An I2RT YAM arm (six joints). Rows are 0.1 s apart.
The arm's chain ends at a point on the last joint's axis. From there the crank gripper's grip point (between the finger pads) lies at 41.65 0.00 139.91 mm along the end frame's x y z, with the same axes.
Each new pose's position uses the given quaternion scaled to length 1; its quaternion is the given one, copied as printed.
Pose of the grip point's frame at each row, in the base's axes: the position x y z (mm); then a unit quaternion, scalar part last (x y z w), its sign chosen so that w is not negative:
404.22 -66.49 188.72 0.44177 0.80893 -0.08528 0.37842
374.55 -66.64 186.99 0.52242 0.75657 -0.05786 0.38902
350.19 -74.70 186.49 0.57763 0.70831 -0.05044 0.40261
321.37 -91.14 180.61 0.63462 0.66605 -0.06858 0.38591
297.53 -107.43 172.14 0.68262 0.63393 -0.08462 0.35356
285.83 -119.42 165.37 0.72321 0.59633 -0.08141 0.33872
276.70 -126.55 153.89 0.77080 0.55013 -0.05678 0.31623
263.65 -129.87 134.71 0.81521 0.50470 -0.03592 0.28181
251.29 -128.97 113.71 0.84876 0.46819 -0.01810 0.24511
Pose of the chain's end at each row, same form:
342.57 -27.49 315.16 0.44177 0.80893 -0.08528 0.37842
306.96 -28.57 310.65 0.52242 0.75657 -0.05786 0.38902
278.90 -32.02 306.51 0.57763 0.70831 -0.05044 0.40261
257.32 -42.83 302.57 0.63462 0.66605 -0.06858 0.38591
243.40 -58.44 298.55 0.68262 0.63393 -0.08462 0.35356
234.31 -70.92 293.05 0.72321 0.59633 -0.08141 0.33872
224.10 -83.43 283.05 0.77080 0.55013 -0.05678 0.31623
211.72 -93.94 266.32 0.81521 0.50470 -0.03592 0.28181
200.11 -101.12 247.56 0.84876 0.46819 -0.01810 0.24511

